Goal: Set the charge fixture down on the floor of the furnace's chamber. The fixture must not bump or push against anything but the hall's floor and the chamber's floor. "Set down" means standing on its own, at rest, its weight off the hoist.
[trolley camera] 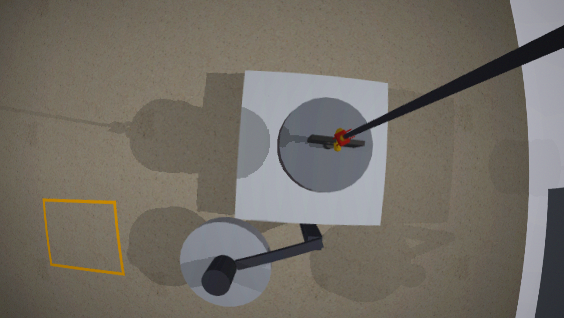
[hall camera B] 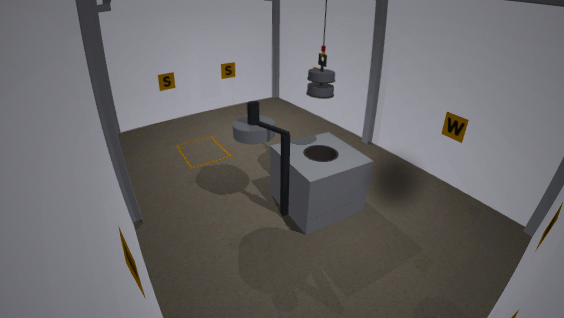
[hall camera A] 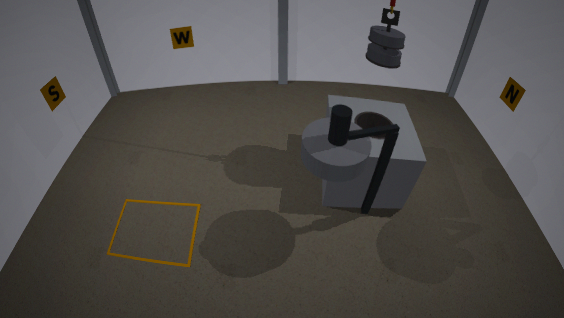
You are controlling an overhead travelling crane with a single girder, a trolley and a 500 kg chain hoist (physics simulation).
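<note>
The charge fixture (hall camera A: 386,38) (hall camera B: 321,76) (trolley camera: 325,172), two grey discs one above the other with a dark lifting eye on top, hangs upright in the air. The hoist's hook (hall camera A: 392,9) (hall camera B: 323,54) (trolley camera: 342,137) is in the eye and carries it. The furnace (hall camera A: 345,192) (hall camera B: 340,195) (trolley camera: 260,200) is a light grey block. Its round chamber opening (hall camera A: 372,120) (hall camera B: 321,153) shows in both hall views. In the trolley view the fixture covers the opening. In hall camera B the fixture hangs well above the furnace top. The chamber's floor is hidden.
The round grey lid (hall camera A: 320,162) (hall camera B: 245,131) (trolley camera: 200,245) is held beside the furnace by a black post and arm (hall camera A: 380,170) (hall camera B: 284,175) (trolley camera: 280,254), with a black cylinder on top. A yellow outlined square (hall camera A: 162,202) (hall camera B: 194,141) (trolley camera: 80,201) lies on the floor farther away.
</note>
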